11 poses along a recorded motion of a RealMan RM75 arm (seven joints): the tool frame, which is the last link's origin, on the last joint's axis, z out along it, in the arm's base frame.
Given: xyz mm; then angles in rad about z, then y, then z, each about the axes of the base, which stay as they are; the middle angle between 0 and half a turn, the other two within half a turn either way.
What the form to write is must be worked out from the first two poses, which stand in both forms.
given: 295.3 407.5 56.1 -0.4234 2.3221 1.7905
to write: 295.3 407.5 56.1 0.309 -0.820 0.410 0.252
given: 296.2 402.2 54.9 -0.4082 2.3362 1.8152
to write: 296.2 402.2 54.9 0.299 -0.825 0.408 0.254
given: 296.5 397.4 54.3 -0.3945 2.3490 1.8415
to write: 296.5 397.4 54.3 0.289 -0.830 0.404 0.256
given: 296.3 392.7 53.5 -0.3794 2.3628 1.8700
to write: 296.3 392.7 53.5 0.279 -0.835 0.399 0.257
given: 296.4 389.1 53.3 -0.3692 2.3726 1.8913
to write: 296.4 389.1 53.3 0.272 -0.838 0.395 0.259
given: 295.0 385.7 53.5 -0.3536 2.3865 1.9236
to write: 295.0 385.7 53.5 0.261 -0.844 0.389 0.261
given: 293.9 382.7 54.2 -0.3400 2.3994 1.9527
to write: 293.9 382.7 54.2 0.251 -0.849 0.384 0.262
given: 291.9 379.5 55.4 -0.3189 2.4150 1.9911
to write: 291.9 379.5 55.4 0.238 -0.855 0.378 0.264
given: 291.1 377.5 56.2 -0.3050 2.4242 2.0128
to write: 291.1 377.5 56.2 0.231 -0.858 0.375 0.265
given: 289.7 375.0 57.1 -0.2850 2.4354 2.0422
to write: 289.7 375.0 57.1 0.221 -0.862 0.372 0.266
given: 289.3 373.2 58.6 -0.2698 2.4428 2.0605
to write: 289.3 373.2 58.6 0.214 -0.863 0.371 0.267
